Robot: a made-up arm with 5 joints.
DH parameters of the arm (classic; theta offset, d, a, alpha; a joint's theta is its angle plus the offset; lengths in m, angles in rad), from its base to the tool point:
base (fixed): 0 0 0.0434 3.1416
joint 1: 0 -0.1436 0.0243 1.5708
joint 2: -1.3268 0 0.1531 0
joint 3: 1.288 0 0.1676 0
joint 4: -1.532 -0.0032 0 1.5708
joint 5: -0.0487 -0.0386 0 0
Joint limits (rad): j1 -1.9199..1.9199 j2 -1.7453..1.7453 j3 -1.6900..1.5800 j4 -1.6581..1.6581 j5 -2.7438..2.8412
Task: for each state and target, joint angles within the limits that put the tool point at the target. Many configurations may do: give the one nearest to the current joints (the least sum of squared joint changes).
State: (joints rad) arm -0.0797 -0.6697 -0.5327 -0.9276 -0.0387
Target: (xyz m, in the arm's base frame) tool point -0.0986 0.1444 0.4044
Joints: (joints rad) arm 0.8096 -1.1080 -0.8765 -0.8779 -0.0387
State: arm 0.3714 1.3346 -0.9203 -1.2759 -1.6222
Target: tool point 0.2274 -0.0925 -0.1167
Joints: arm 0.4503 1.7453 -0.2530 -0.5318 -1.6222
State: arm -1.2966 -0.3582 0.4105 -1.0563 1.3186
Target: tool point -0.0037 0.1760 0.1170
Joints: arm -1.8498 0.1555 1.0780 -0.9239 1.3186
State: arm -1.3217 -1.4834 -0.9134 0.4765 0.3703
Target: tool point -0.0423 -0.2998 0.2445
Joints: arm -1.2821 -1.7101 -1.0497 0.4504 0.3703
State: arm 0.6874 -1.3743 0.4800 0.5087 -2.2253
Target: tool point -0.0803 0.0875 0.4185
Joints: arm 0.6368 -1.3095 -0.4772 0.2266 -2.2253
